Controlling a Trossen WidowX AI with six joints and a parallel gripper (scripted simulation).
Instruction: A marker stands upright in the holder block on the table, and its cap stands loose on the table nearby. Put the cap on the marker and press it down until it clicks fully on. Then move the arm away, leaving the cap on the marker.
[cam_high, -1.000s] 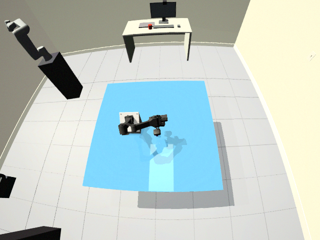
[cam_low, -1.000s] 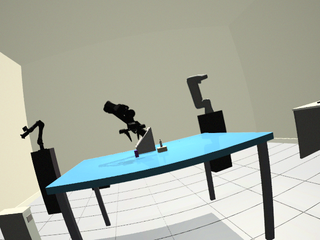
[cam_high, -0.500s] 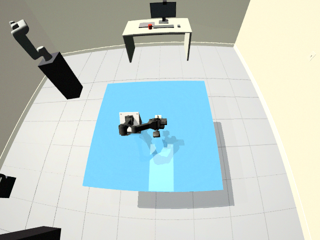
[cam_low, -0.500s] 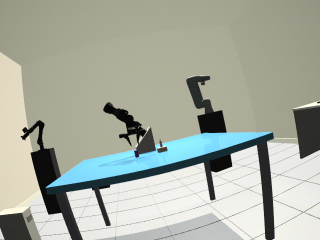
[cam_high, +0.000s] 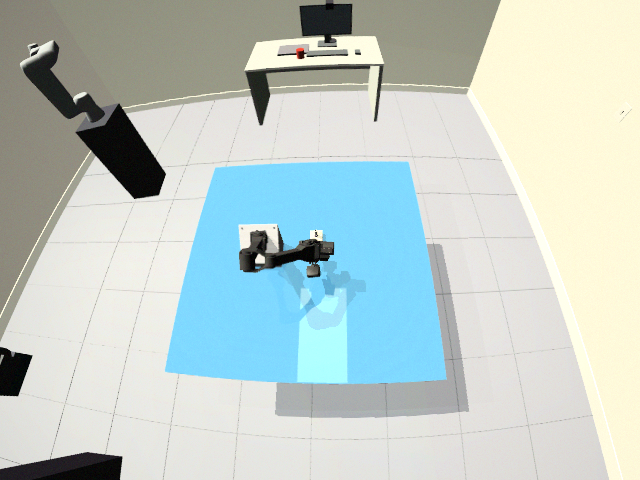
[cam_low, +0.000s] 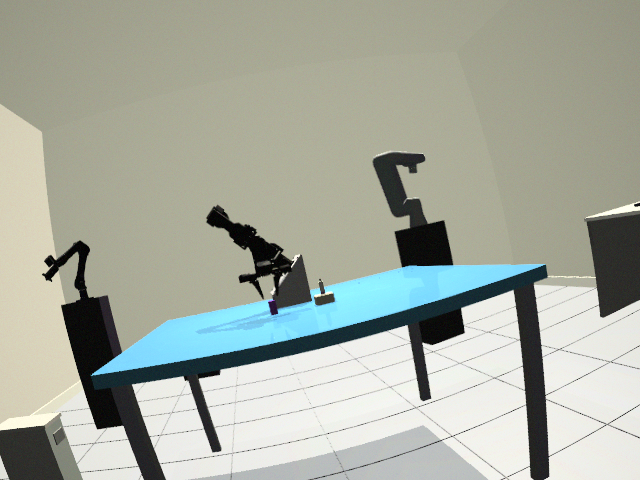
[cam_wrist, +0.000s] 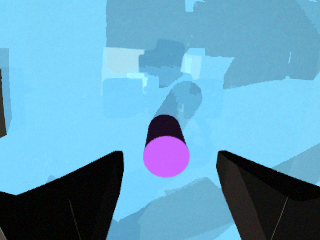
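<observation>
Now: the marker cap 4 cm below my gripper tip and 1 cm behind it. From my gripper tip the other things lie so: holder block (18 cm to the left, 5 cm below, 2 cm ahead).
</observation>
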